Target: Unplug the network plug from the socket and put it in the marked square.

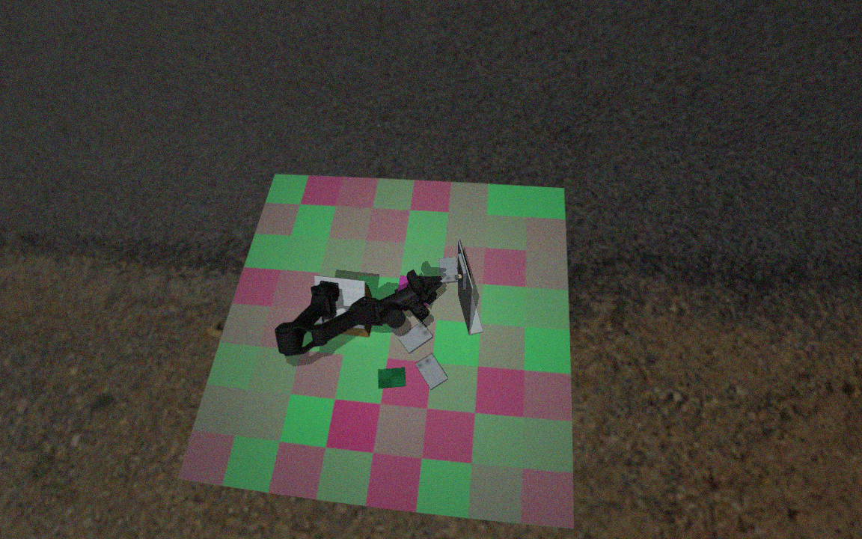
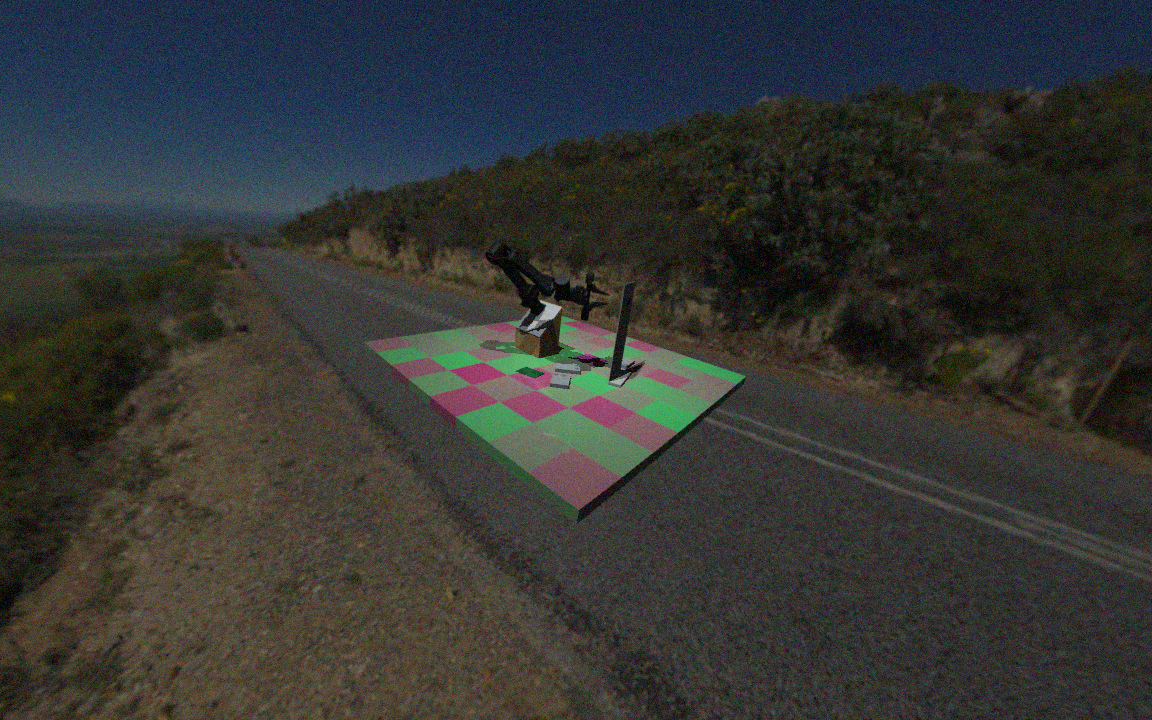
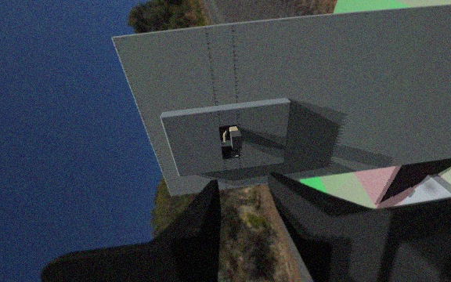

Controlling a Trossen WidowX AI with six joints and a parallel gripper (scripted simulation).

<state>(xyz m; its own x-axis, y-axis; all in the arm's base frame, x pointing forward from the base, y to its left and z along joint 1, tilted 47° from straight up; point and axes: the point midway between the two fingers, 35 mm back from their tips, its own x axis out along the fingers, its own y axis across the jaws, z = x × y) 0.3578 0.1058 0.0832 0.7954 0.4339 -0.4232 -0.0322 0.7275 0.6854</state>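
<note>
My gripper tip is 130 mm above the upright grey panel, 70 mm short of it and 40 mm to the right of it. From my gripper tip the other things lie so: dark green flat piece 320 mm below, 250 mm to the right, 150 mm behind.
</note>
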